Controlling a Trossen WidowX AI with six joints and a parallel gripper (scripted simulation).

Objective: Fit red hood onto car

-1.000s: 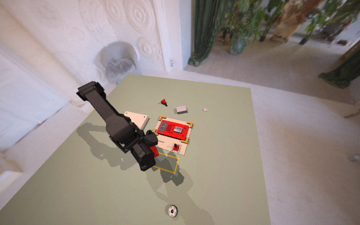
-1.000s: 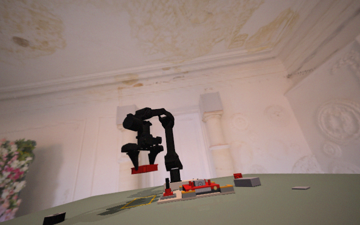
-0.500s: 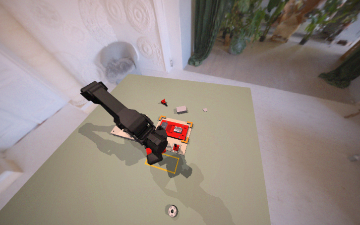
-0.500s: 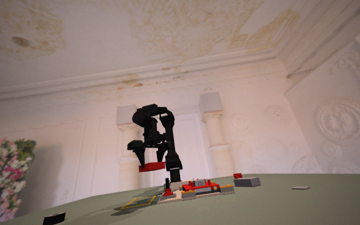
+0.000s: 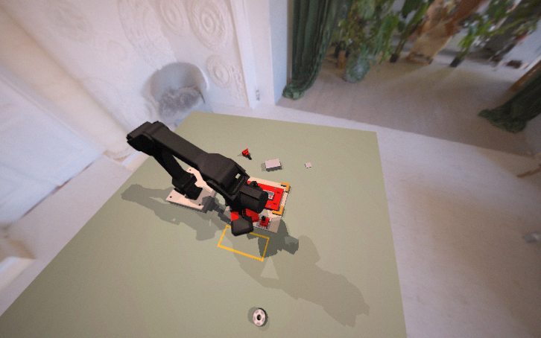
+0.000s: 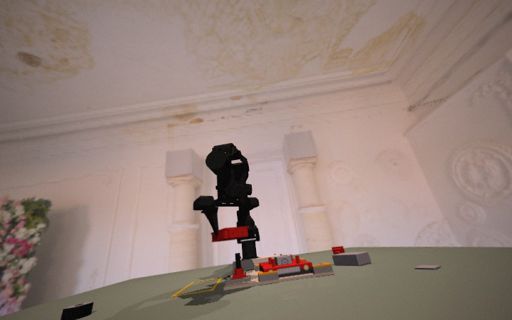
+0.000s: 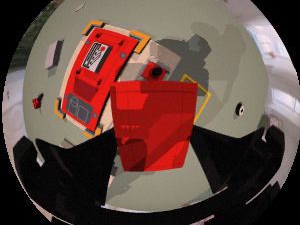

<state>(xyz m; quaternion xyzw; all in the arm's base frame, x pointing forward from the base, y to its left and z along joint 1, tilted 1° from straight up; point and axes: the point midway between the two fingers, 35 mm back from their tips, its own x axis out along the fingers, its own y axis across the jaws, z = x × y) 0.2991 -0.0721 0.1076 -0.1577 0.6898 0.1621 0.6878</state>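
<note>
Right now the grey engine block is 50 mm ahead of my gripper tip, 130 mm to the left of it and 90 mm below it. From my gripper tip the other things lie so: small grey tile 210 mm ahead, 350 mm to the left, 110 mm below; red hood right at my gripper tip.
</note>
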